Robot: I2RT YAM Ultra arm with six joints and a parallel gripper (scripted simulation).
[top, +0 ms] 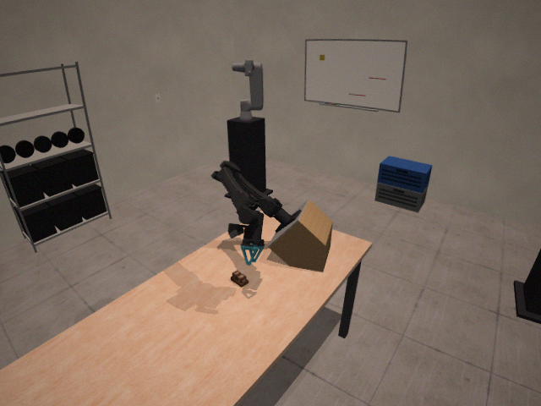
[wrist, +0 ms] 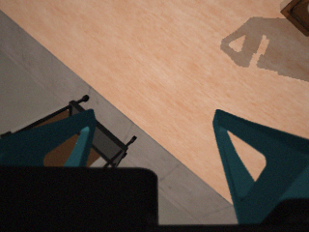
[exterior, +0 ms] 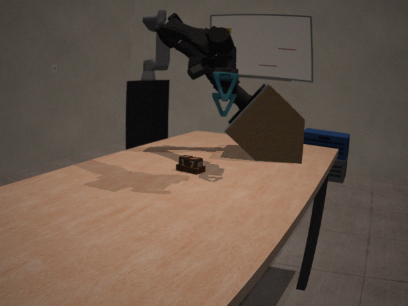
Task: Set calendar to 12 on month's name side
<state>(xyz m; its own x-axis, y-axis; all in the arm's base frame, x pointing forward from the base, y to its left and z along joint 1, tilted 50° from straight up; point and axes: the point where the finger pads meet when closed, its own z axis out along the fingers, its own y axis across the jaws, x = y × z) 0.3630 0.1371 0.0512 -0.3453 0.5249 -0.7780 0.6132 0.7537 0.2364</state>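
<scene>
Right now my hand is 18 cm above the cube, 11 cm to the left of it and 6 cm past it. Round my hand: dark brown calendar tray 20 cm below, 12 cm to the right, 6 cm behind.
</scene>
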